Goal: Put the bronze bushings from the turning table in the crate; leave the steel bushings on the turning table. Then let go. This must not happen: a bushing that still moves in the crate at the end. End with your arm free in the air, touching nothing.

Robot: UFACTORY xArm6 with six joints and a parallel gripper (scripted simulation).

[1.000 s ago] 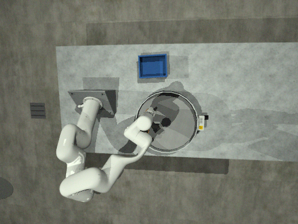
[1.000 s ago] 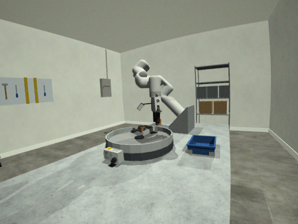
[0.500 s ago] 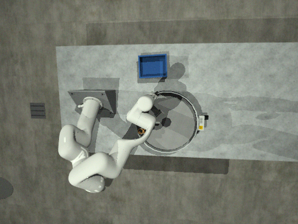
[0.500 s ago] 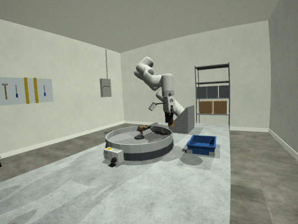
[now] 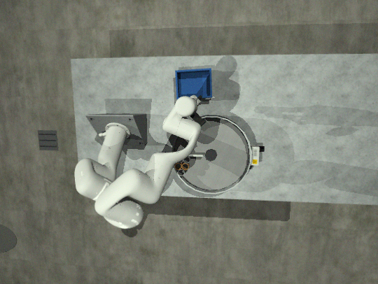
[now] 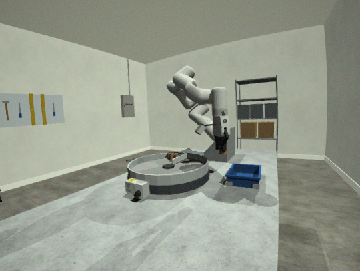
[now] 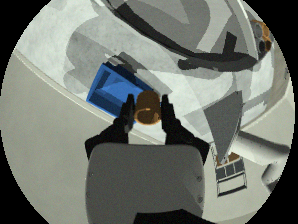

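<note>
Now: the blue crate 130 mm below my hand, 120 mm to the left of it and 20 mm ahead of it. Round my hand: round turning table (270 mm to the right, 110 mm below, 60 mm ahead).
</note>
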